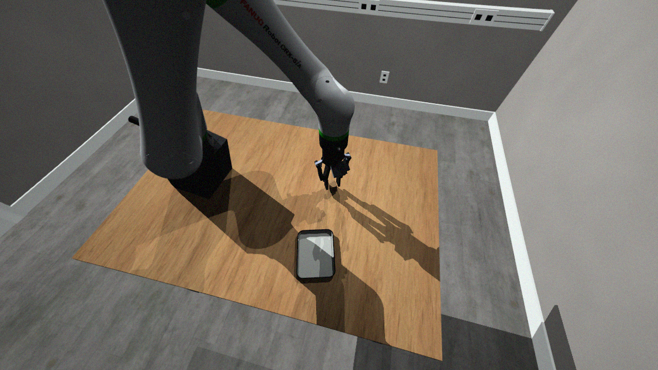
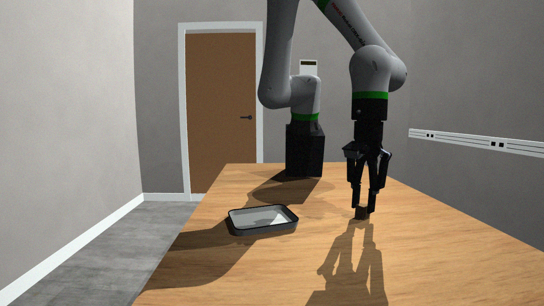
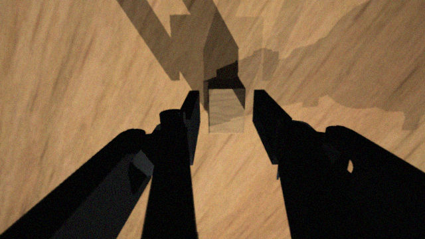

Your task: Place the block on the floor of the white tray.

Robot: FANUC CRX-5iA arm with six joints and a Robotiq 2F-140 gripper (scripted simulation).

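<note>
The wooden block is 30 mm below my hand. The rest, counted from my hand: white tray (280 mm to the right, 40 mm below, 30 mm ahead).
</note>
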